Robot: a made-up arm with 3 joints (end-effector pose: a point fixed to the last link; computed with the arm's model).
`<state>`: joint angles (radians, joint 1 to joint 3).
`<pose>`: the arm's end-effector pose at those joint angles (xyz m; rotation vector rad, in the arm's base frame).
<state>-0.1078 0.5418 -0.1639</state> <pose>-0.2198 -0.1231 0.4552 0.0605 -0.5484 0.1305</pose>
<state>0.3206 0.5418 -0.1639</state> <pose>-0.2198 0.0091 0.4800 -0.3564 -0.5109 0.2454</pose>
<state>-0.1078 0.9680 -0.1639</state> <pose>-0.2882 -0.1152 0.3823 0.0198 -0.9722 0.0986</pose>
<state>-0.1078 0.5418 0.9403</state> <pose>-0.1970 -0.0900 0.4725 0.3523 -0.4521 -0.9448</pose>
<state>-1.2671 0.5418 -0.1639</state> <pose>-0.2198 -0.3163 0.1675 1.1873 -0.5639 -0.2033</pose>
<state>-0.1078 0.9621 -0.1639</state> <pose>-0.2874 -0.1153 0.3835 0.0204 -0.9664 0.0991</pose>
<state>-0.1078 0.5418 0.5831</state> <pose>-0.2079 -0.0969 0.4652 0.2603 -0.4958 -0.5973</pose>
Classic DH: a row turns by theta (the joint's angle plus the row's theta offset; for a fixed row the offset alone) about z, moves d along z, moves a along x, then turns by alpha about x. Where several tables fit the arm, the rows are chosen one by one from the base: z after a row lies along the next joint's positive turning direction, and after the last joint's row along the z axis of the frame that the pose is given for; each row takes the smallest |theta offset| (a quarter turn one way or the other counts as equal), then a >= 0, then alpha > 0; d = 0 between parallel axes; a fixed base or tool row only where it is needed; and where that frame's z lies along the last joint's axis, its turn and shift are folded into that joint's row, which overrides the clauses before.
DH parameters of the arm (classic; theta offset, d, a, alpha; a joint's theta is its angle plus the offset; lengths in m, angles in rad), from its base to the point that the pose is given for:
base (fixed): -1.5708 0.1638 0 1.5708
joint 1: 1.5708 0.0847 0.1083 1.5708
joint 2: -1.5708 0.0952 0.0261 1.5708
joint 3: 0.2642 0 -0.0417 3.1416
tool (fixed): 0.2642 0.2364 0 0

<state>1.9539 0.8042 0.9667</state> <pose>-0.2465 0.2816 0.1106 -1.3260 -1.2677 0.1107</pose>
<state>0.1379 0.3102 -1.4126</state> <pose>-0.1483 -0.0858 0.5151 -0.3326 -0.1601 1.4195</pose>
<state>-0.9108 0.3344 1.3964</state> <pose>-0.1341 -0.3026 0.3307 0.9803 0.3761 -1.4314</pose>
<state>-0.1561 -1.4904 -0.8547</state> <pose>0.1503 -0.1381 0.2795 0.7566 1.3465 0.8008</pose>
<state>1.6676 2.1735 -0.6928</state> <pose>-0.2727 -0.0244 0.2792 -1.5814 -1.3302 2.1723</pose>
